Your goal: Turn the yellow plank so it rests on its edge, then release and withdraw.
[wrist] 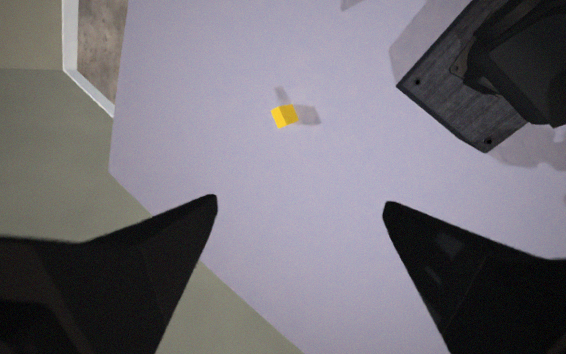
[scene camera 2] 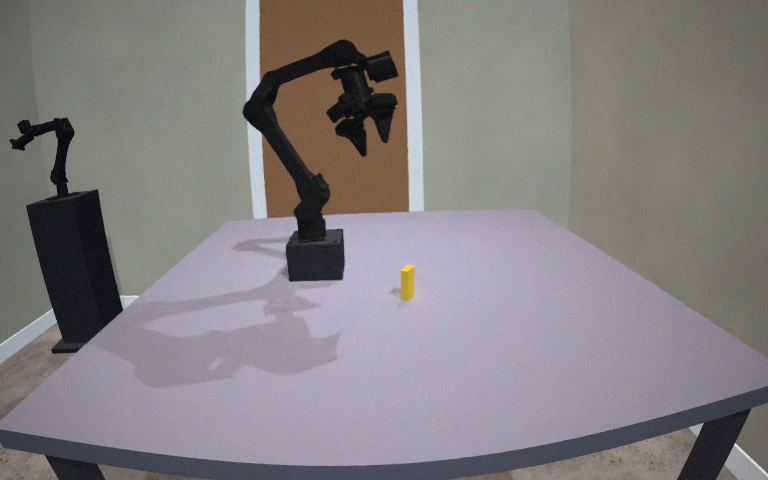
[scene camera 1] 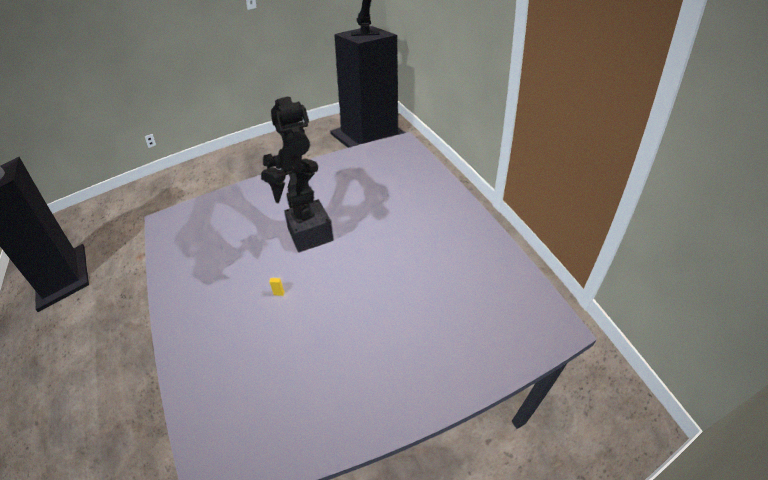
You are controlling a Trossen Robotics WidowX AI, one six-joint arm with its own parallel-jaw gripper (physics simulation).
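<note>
The yellow plank (scene camera 1: 276,286) (scene camera 2: 407,283) (wrist: 284,116) stands upright on the table, its longest side vertical, and casts small shadows beside it. In scene camera 2 it stands to the right of the arm's base. My gripper (scene camera 2: 374,148) (wrist: 300,205) is open and empty, its fingers wide apart and pointing down. It hangs high above the table, well clear of the plank. In scene camera 1 the gripper shows small and dark, and the gap between its fingers is hard to see there.
The arm's base block (scene camera 1: 309,230) (scene camera 2: 314,255) (wrist: 465,95) stands on the table (scene camera 1: 385,350) (scene camera 2: 481,384) (wrist: 200,65) near the plank. Dark pedestals (scene camera 1: 368,84) (scene camera 2: 76,271) stand on the floor beyond the table, one with another arm on top.
</note>
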